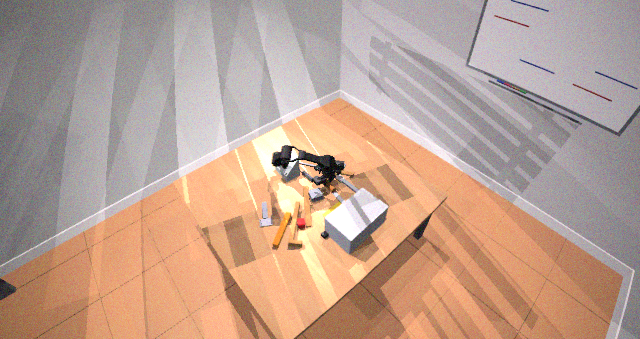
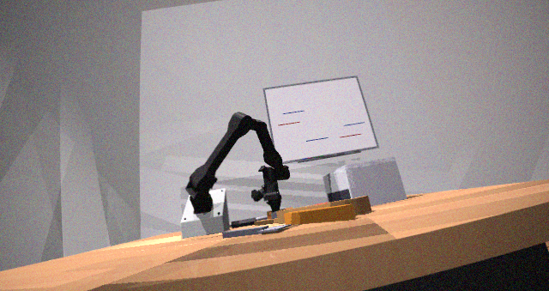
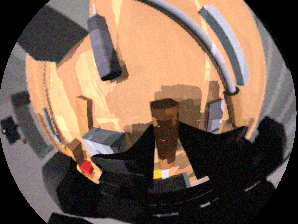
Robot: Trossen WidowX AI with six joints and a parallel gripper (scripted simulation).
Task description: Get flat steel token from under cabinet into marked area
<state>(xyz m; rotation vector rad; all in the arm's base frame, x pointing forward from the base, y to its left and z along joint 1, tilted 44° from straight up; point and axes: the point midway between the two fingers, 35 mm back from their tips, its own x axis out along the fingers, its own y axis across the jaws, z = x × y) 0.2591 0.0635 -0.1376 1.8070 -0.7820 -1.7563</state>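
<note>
The grey block lies 3 cm ahead of my gripper tip, 11 cm to the right of it and 1 cm above it. From my gripper tip the other things lie so: thin wooden stick: 5 cm ahead, 20 cm to the right; then red block: 15 cm ahead, 30 cm to the right, 1 cm above; then grey bar: 12 cm behind, 16 cm to the left.
</note>
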